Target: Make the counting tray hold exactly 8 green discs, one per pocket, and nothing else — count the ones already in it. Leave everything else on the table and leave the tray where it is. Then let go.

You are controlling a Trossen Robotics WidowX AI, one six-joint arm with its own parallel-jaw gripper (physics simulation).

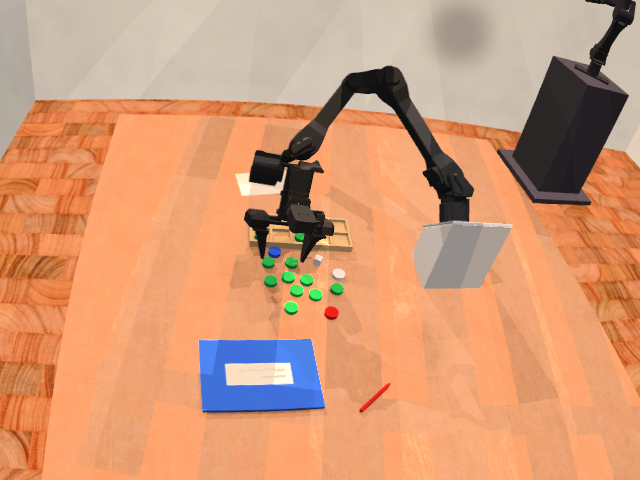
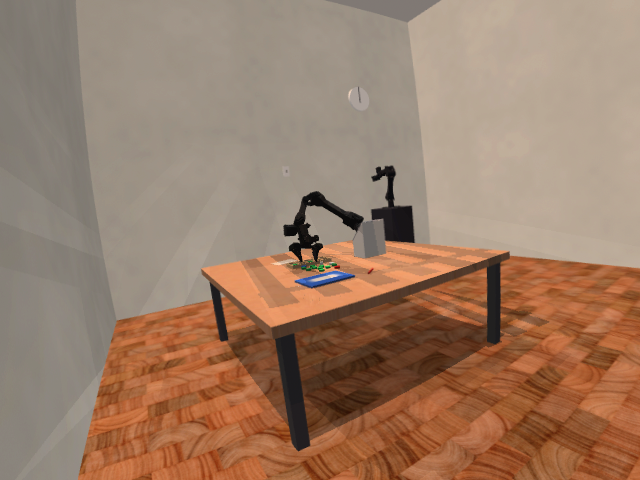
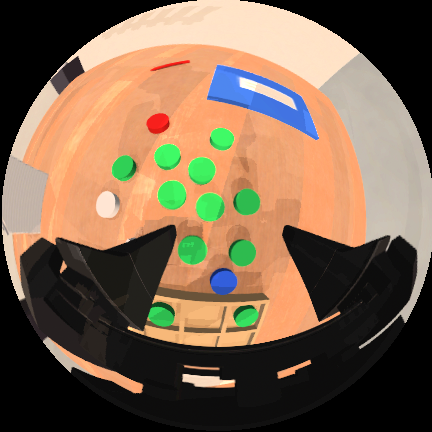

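Note:
The wooden counting tray (image 1: 341, 249) (image 3: 215, 296) lies partly hidden behind my gripper. Two green discs show in its front row: one disc (image 1: 299, 237) (image 3: 162, 314) and another disc (image 1: 256, 236) (image 3: 245, 316) near the end. Several loose green discs lie in front of it, among them one (image 1: 291, 262) (image 3: 192, 250) and one (image 1: 268, 261) (image 3: 242, 252) nearest the tray. My gripper (image 1: 283, 258) (image 2: 308, 260) (image 3: 230, 230) is open and empty, pointing down low over these two. Its fingers stand wide apart. The other pockets are partly hidden.
A blue disc (image 1: 274, 252) (image 3: 223, 281) lies against the tray's front side or close to it. A white cube (image 1: 317, 260), a white disc (image 1: 338, 273) (image 3: 107, 204) and a red disc (image 1: 331, 312) (image 3: 158, 123) lie nearby. A blue folder (image 1: 211, 356) and red pen (image 1: 375, 397) lie farther forward.

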